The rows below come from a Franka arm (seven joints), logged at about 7 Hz.
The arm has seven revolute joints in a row. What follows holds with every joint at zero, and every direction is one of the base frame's.
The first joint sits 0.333 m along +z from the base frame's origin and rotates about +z.
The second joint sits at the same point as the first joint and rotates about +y.
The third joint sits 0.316 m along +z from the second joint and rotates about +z.
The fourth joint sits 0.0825 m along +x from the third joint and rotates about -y.
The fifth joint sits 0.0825 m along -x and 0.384 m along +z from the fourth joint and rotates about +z.
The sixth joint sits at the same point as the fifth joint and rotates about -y.
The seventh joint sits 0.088 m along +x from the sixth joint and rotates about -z.
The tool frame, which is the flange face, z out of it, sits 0.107 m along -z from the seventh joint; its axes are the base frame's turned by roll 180, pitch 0 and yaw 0 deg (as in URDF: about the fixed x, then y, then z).
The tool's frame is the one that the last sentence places.
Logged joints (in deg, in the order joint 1, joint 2, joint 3, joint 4, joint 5, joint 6, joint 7), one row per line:
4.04 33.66 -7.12 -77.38 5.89 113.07 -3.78
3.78 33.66 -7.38 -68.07 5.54 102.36 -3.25
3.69 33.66 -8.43 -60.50 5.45 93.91 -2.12
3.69 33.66 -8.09 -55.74 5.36 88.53 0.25
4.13 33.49 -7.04 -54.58 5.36 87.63 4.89
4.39 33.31 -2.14 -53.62 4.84 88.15 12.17
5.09 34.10 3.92 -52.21 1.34 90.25 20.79
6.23 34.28 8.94 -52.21 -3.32 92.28 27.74
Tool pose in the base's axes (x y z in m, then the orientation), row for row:
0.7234 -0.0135 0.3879 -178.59 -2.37 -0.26
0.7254 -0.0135 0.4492 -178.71 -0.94 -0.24
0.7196 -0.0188 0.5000 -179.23 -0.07 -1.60
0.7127 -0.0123 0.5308 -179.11 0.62 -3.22
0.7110 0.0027 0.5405 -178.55 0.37 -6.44
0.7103 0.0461 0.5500 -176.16 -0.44 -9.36
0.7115 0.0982 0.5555 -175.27 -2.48 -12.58
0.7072 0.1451 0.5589 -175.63 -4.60 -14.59
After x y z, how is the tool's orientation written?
As angles about the fixed x, y, z axes (roll, pitch, yaw), in degrees.
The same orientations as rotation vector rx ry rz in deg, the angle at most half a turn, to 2 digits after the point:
-178.56 0.36 -3.70
-178.71 0.36 -1.47
-179.21 2.50 -0.13
-179.02 5.04 0.93
-178.25 10.04 0.45
-175.62 14.35 -1.16
-174.47 19.07 -4.57
-174.69 22.09 -7.87

